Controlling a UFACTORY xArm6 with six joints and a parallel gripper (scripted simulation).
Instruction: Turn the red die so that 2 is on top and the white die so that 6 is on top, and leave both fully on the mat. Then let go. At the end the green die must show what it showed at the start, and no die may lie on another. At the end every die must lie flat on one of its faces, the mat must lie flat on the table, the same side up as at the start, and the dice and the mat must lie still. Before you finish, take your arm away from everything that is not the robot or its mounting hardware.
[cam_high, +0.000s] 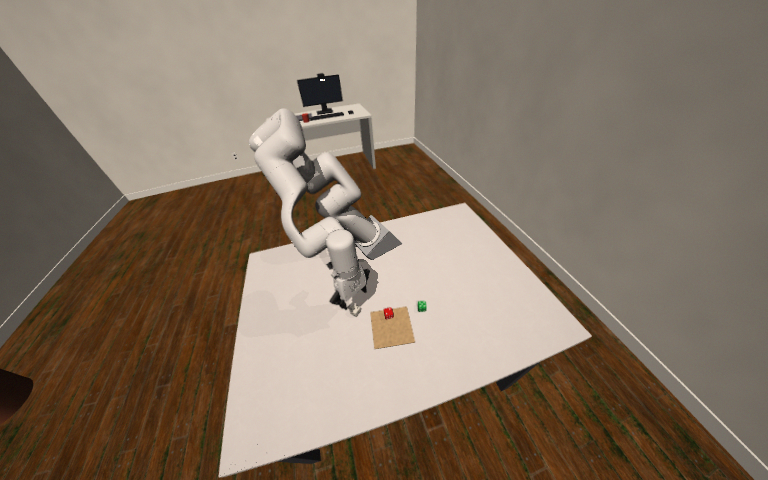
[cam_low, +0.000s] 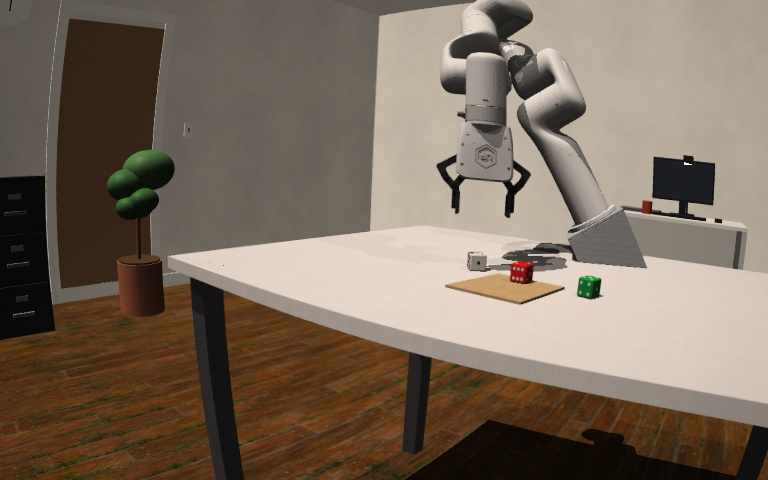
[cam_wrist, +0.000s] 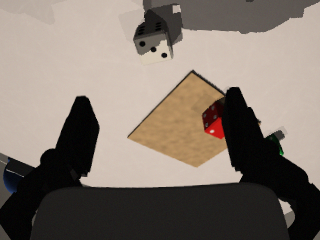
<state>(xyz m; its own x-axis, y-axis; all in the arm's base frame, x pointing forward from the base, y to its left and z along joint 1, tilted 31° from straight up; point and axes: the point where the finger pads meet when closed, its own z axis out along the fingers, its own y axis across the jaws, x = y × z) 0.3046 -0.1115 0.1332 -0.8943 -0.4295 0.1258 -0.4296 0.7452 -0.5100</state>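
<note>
My hand is 1 cm to the left of the white die and 9 cm above it. Also, from my hand: red die: 6 cm ahead, 10 cm to the left, 9 cm below; green die: 8 cm ahead, 23 cm to the left, 9 cm below; tan mat: 10 cm ahead, 10 cm to the left, 11 cm below.
</note>
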